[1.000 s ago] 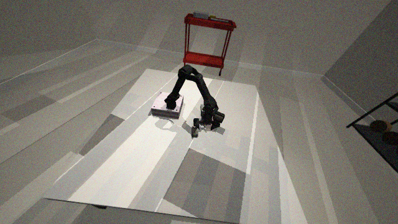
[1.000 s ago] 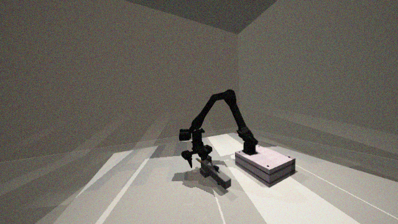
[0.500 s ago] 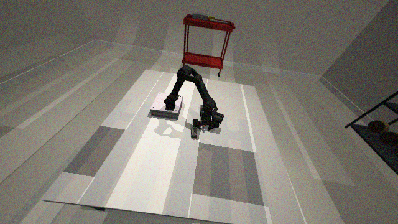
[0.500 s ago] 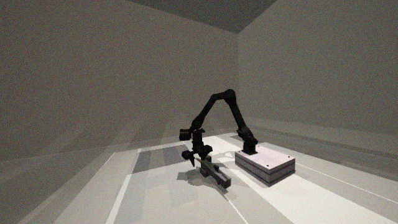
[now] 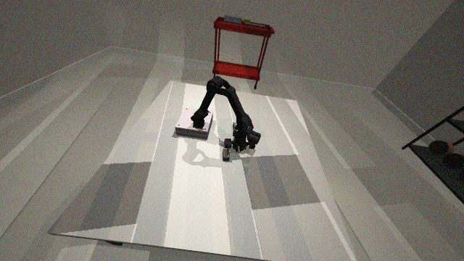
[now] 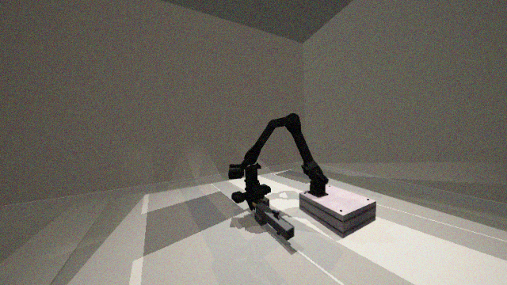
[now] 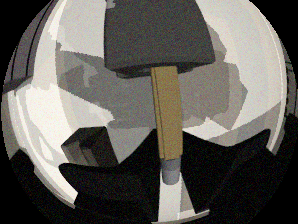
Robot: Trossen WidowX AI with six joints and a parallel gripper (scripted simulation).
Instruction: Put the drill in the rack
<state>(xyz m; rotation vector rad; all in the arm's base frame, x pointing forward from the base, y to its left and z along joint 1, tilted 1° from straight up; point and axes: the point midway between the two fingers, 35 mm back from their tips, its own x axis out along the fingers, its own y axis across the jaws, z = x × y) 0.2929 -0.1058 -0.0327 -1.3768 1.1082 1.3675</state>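
The drill is 1 cm behind my gripper tip, 4 cm to the left of it and 3 cm above it. The rest, counted from my gripper tip: small key: 4 cm behind, 16 cm to the left, 4 cm above; then rack: 7 cm behind, 5 cm to the right, 1 cm above.
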